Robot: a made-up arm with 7 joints. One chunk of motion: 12 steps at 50 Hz.
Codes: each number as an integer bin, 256 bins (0 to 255) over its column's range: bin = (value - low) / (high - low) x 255, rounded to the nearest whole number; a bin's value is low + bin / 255 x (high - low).
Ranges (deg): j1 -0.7..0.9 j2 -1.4..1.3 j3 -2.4..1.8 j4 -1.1..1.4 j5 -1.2..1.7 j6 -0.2..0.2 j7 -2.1..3
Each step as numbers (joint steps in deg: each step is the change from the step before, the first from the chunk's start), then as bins.
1 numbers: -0.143 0.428 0.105 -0.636 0.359 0.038 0.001
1 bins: 89 173 152 47 137 152 105
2 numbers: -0.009 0.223 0.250 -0.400 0.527 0.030 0.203
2 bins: 110 153 161 71 152 147 115
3 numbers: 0.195 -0.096 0.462 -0.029 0.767 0.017 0.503
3 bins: 143 123 174 109 173 138 130
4 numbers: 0.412 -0.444 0.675 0.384 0.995 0.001 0.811
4 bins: 177 90 187 151 193 128 146
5 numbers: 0.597 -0.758 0.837 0.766 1.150 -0.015 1.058
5 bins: 207 61 197 190 207 118 158
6 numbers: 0.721 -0.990 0.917 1.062 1.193 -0.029 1.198
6 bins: 226 39 201 221 210 109 165
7 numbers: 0.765 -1.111 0.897 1.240 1.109 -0.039 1.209
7 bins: 233 27 200 239 203 103 165
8 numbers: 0.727 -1.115 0.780 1.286 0.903 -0.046 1.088
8 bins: 227 27 193 243 185 98 159
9 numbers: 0.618 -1.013 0.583 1.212 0.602 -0.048 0.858
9 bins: 210 37 181 236 158 97 148
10 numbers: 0.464 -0.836 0.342 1.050 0.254 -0.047 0.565
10 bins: 186 53 166 219 128 98 133
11 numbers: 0.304 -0.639 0.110 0.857 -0.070 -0.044 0.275
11 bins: 160 72 152 200 99 99 119
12 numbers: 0.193 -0.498 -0.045 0.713 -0.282 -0.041 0.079
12 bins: 142 85 143 185 81 101 109
